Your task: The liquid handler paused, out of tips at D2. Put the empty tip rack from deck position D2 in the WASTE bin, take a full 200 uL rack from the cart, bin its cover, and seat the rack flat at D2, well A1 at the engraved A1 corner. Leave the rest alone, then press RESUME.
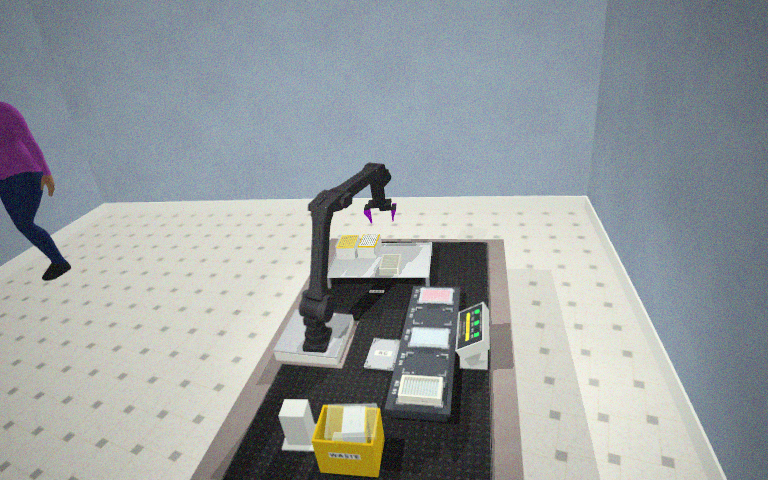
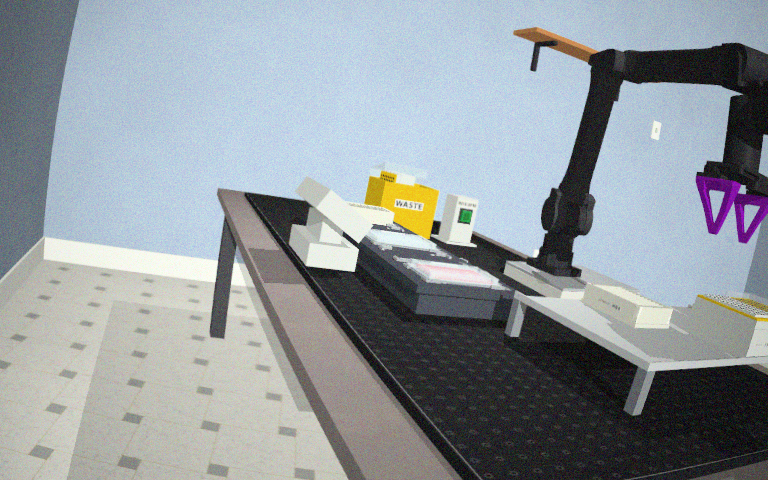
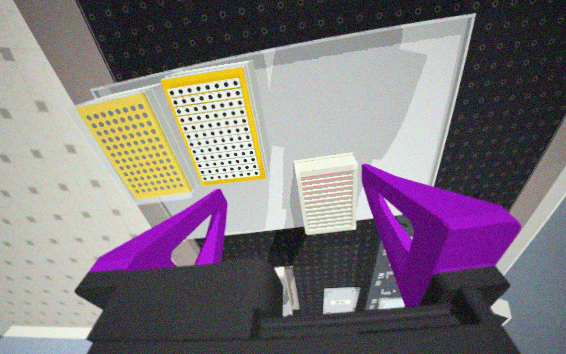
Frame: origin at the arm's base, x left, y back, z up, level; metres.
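Seen in the pictures: gripper, fingertip midpoint: (image 1: 382,222) (image 2: 728,238) (image 3: 289,184); arm's base, link origin: (image 1: 317,340) (image 2: 553,270).
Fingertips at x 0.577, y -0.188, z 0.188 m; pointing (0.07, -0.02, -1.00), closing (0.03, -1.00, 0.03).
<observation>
Offsets run from my fingertips to a thing's top centre. "spot": to the spot under its first point.
My gripper (image 1: 382,220) (image 2: 728,236) (image 3: 289,184) is open and empty, high above the cart @(dx -0.064, dy +0.014, dz -0.151 m) (image 1: 417,261) (image 2: 651,346) (image 3: 325,100). On the cart, a yellow-rimmed rack with white rows and dark holes @(spot: dx -0.006, dy +0.068, dz -0.094 m) (image 1: 369,241) (image 2: 730,325) (image 3: 217,127) stands beside a rack with an all-yellow top @(dx +0.008, dy +0.175, dz -0.087 m) (image 1: 348,243) (image 3: 135,145). The dark deck (image 1: 397,406) (image 2: 453,303) has two bare positions; their labels are too small to read. The WASTE bin @(dx -1.021, dy -0.019, dz -0.082 m) (image 1: 368,463) (image 2: 378,192) holds a white object @(dx -1.022, dy -0.042, dz -0.058 m) (image 1: 353,421) and clear, see-through pieces. A white box has a green button @(spot: dx -0.932, dy +0.138, dz -0.135 m) (image 2: 464,215).
A cream slotted rack @(dx -0.133, dy -0.038, dz -0.126 m) (image 1: 390,264) (image 2: 625,305) (image 3: 327,197) stands on the cart. The deck bears a pink plate @(dx -0.336, dy -0.238, dz -0.156 m) (image 1: 436,295), a pale blue plate @(dx -0.584, dy -0.219, dz -0.156 m) (image 1: 429,337) and a cream rack @(dx -0.831, dy -0.201, dz -0.139 m) (image 1: 420,390). A tilted screen @(spot: dx -0.605, dy -0.365, dz -0.098 m) (image 1: 472,326) stands beside it. A person (image 1: 22,192) is at the left.
</observation>
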